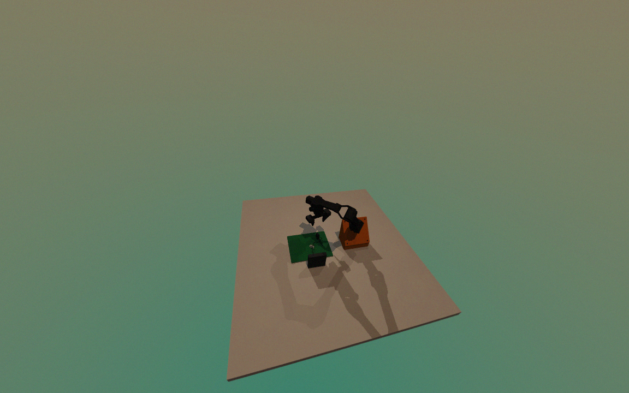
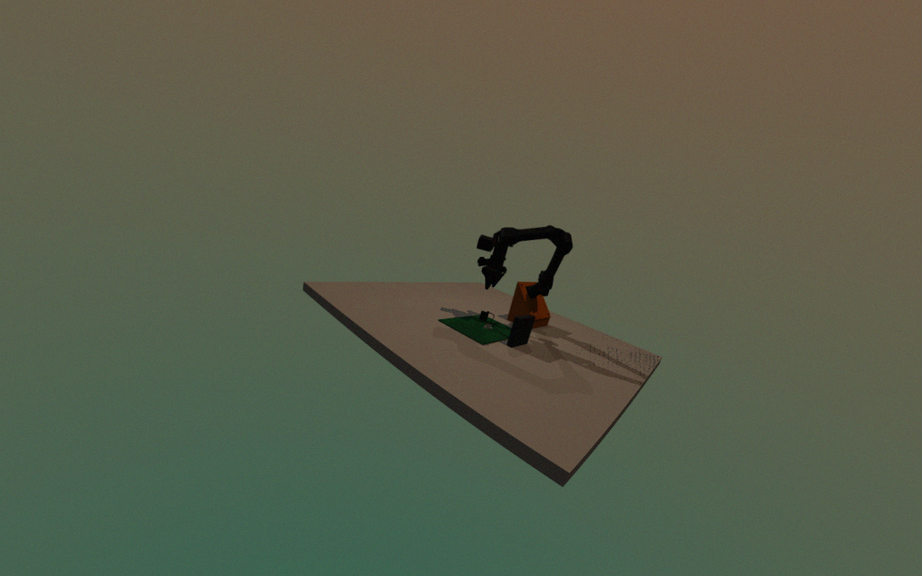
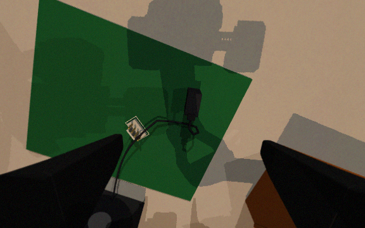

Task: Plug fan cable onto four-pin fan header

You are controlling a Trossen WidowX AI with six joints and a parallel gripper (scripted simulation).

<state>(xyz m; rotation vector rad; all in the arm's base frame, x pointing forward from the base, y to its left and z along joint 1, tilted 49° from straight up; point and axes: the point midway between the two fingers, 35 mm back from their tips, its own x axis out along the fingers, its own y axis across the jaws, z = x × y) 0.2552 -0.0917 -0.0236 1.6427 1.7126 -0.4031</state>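
Now: gripper tip 13 cm above the black fan plug and 1 cm past it. From my gripper tip the other things lie so: green board 17 cm below, 8 cm ahead, 6 cm to the left; black fan 23 cm to the left, 10 cm below, 7 cm ahead; white four-pin fan header 16 cm below, 8 cm to the left, 6 cm ahead.
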